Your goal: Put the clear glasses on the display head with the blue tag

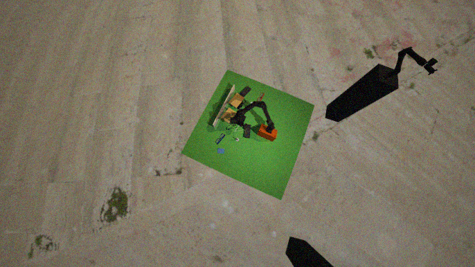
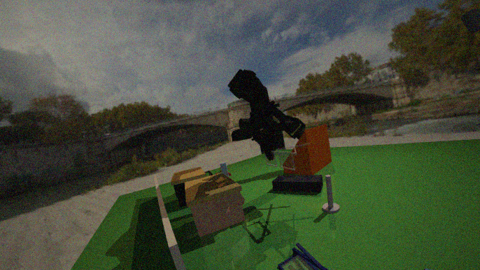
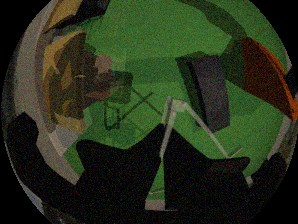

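The grey peg is 150 mm to the left of my gripper tip, 110 mm below it and 20 mm behind it. Also, from my gripper tip: small blue square (340 mm to the left, 130 mm below, 130 mm ahead); then pale strip (270 mm ahead, 210 mm to the right, 80 mm below); then display head (140 mm ahead, 80 mm to the right, 70 mm below).
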